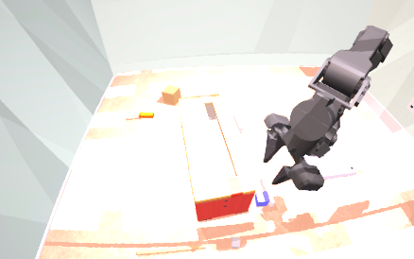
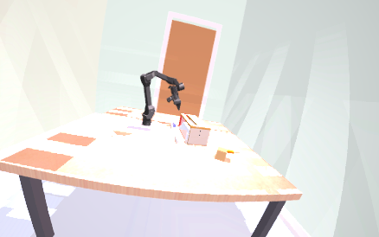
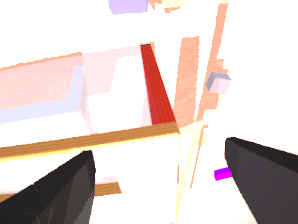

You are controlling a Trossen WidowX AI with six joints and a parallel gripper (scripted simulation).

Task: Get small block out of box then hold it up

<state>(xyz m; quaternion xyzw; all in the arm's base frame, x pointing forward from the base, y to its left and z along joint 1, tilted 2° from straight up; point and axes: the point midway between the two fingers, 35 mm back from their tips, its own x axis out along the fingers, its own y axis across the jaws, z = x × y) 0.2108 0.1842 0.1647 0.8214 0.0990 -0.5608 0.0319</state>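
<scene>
My gripper tip is now 15 cm above the blue block, 1 cm to the left of it and 1 cm past it. From my gripper tip the other things lie so: long box 15 cm to the right, 11 cm ahead, 10 cm below; then orange piece 42 cm ahead, 35 cm to the right, 16 cm below; then tan cube 47 cm to the right, 33 cm ahead, 14 cm below.
</scene>
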